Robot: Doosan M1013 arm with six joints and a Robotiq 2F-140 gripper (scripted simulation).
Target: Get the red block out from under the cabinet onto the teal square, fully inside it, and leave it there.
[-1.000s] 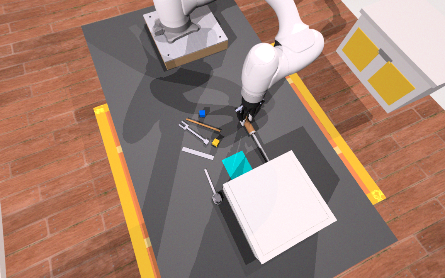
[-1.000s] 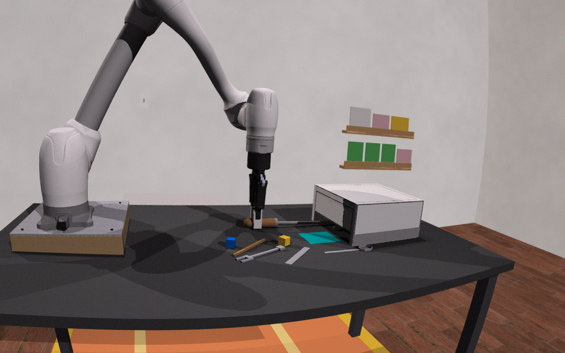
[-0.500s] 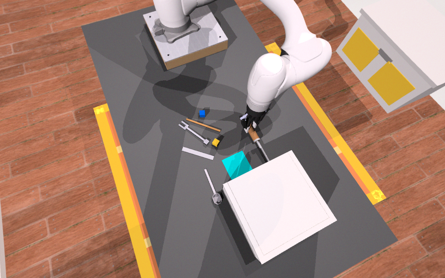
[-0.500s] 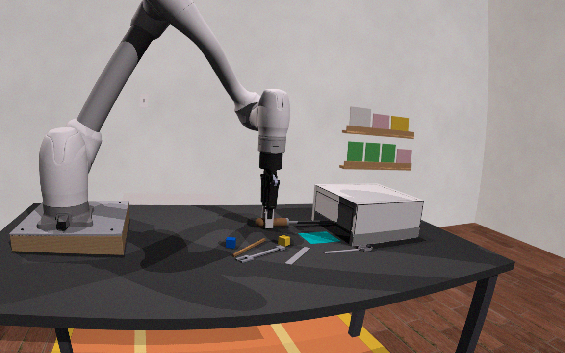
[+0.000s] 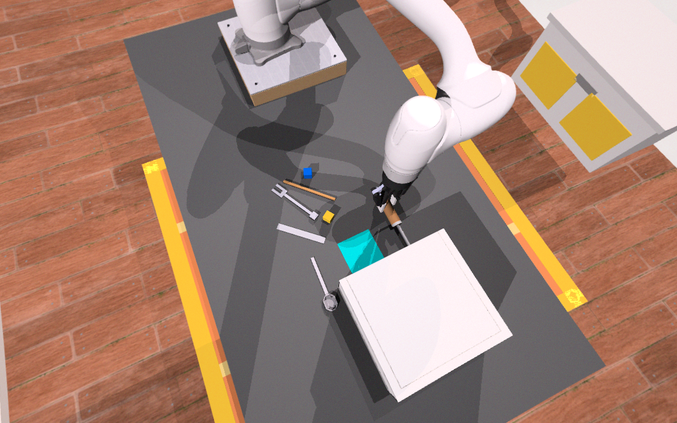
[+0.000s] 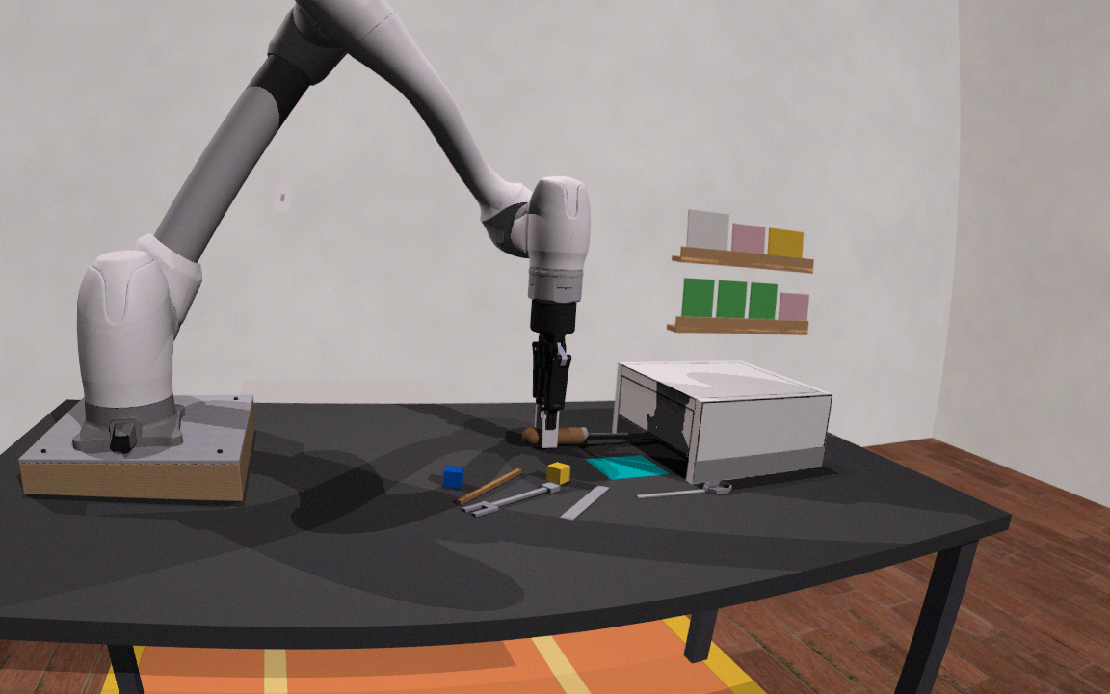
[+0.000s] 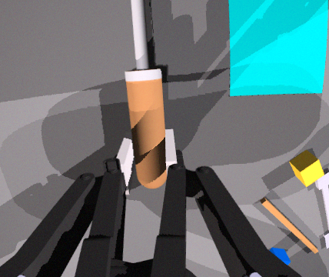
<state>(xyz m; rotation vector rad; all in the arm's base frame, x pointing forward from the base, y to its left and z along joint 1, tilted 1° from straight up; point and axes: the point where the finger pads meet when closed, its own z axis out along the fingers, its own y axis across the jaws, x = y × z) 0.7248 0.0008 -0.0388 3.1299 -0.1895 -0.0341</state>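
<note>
Now: the teal square 14 cm to the right of my hand, 8 cm ahead of it and 4 cm below it. The rest, counted from my hand: wooden stick 17 cm to the right, 17 cm behind, 3 cm below; hook tool 13 cm ahead, 5 cm to the right, 2 cm below; yellow block 17 cm to the right, 6 cm behind, 2 cm below.
</note>
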